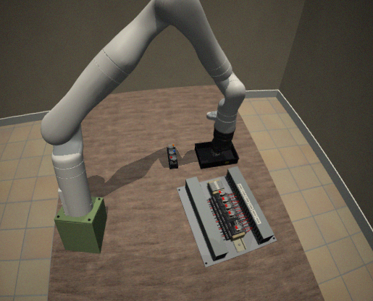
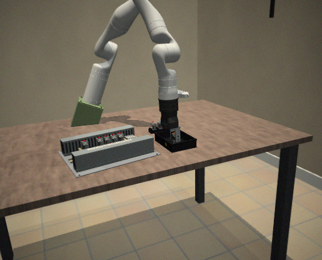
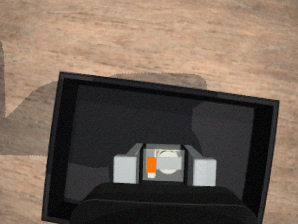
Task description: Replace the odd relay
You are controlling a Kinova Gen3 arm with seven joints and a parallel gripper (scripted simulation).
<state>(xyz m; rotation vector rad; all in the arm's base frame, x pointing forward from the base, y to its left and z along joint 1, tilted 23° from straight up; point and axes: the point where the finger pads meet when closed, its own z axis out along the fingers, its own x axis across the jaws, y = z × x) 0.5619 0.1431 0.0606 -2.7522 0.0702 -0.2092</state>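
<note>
Right now the black tray is 20 mm below my hand.
</note>
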